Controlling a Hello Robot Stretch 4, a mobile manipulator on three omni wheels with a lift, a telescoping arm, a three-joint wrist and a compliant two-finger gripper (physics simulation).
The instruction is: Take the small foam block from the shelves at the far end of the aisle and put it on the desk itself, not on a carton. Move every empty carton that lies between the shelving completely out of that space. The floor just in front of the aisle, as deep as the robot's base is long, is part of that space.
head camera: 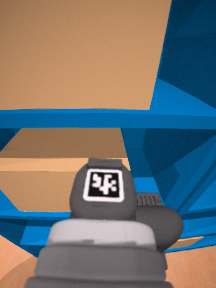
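Frame: origin at the robot's base, x ahead, y left, z up, level; millimetres.
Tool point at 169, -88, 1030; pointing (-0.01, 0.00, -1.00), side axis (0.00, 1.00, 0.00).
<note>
A point is followed by its place in that frame, as x, y, z.
A blue shelf unit point(100, 119) @[329, 12, 1406] fills much of the view at close range. A large tan carton surface point(75, 55) @[347, 56, 1515] shows above its upper board, and more tan carton surface point(55, 192) @[339, 171, 1118] shows in the opening below, partly behind my wrist. I cannot tell whether the lower surface is one carton or two. My arm and dark wrist, with a square marker on top, reach up from the bottom centre in front of the shelf. My gripper's fingers do not show; the wrist and the picture's layout leave them out of sight. The small foam block and the desk do not show.
Blue uprights and panels point(192, 55) @[572, -265, 1531] stand close on the right of my wrist. A lower blue board runs behind the wrist. Orange-brown floor point(12, 260) @[254, 853, -29] shows at the lower left, with a shadow on it. A small tan patch shows at the lower right.
</note>
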